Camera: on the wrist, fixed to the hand. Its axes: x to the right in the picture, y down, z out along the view.
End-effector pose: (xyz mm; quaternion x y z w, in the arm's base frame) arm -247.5 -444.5 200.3 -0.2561 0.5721 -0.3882 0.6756
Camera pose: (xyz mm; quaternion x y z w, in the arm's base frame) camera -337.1 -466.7 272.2 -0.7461 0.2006 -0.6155 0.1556
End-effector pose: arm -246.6 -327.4 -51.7 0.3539 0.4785 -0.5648 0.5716
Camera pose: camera -342.9 -263.4 -34.1 -0.2766 0.6281 -0.7242 0.0668
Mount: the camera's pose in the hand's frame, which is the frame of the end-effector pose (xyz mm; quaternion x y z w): -27.1 -90.1 -69.5 -0.1900 -0.0855 -0.7309 0.6499
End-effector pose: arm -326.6 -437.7 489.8 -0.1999 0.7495 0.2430 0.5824
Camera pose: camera -321.5 -551.0 518.4 -0.7676 0.2450 -0.1083 0.5822
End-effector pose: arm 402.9 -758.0 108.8 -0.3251 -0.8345 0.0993 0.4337
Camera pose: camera 427.7 -852.4 173.3 0.3247 -0.8359 -0.3832 0.2213
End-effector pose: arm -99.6 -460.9 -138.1 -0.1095 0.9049 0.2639 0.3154
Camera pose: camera -81.3 -573.4 -111.9 -0.7699 0.4310 0.1223 0.4544
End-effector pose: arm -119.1 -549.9 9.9 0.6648 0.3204 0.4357 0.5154
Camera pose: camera -191.5 -521.7 -77.5 0.1372 0.5673 -0.0895 0.8071
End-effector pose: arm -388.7 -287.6 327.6 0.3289 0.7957 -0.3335 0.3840
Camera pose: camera -472.9 -291.0 408.7 -0.4693 0.7881 -0.3743 0.1363
